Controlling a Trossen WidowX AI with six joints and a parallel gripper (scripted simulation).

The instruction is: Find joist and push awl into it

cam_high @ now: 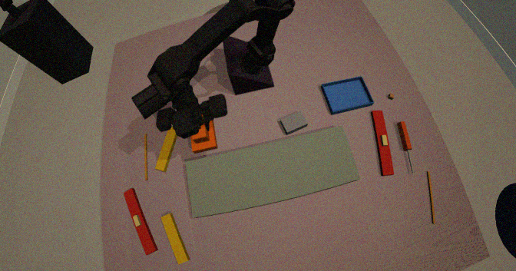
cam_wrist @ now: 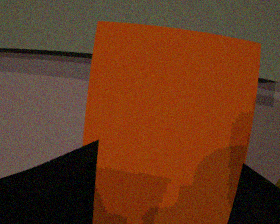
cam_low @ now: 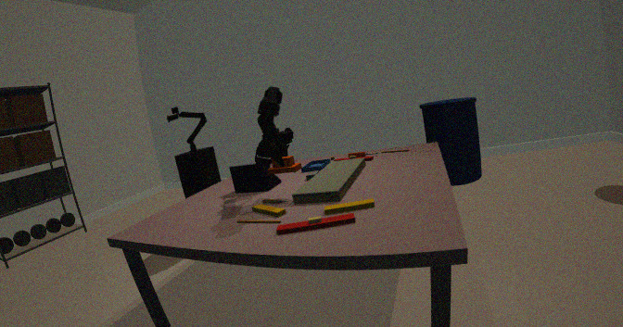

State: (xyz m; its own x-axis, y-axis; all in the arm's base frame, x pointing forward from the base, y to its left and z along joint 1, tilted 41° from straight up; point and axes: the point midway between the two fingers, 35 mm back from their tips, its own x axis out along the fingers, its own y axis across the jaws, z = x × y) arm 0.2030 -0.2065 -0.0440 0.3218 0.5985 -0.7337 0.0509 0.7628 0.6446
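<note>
The awl is 130 mm below my gripper tip, 60 mm to the right of it and 40 mm behind it. Also, from my gripper tip: orange stud finder (20 mm behind, 20 mm above); then grey block (280 mm to the left, 120 mm below, 10 mm ahead); then blue tray (500 mm to the left, 120 mm below, 40 mm behind).
</note>
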